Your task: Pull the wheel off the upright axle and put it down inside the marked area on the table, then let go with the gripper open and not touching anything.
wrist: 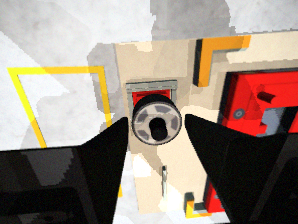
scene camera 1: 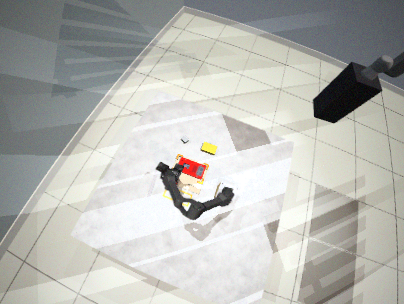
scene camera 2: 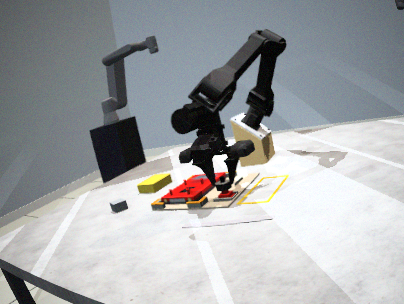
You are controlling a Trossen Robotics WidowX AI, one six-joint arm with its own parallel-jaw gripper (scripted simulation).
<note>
In view: my gripper (scene camera 2: 223, 184), a red plate (scene camera 2: 195, 188) and a wheel (wrist: 152, 106).
My gripper shows as well in the wrist view (wrist: 156, 120).
</note>
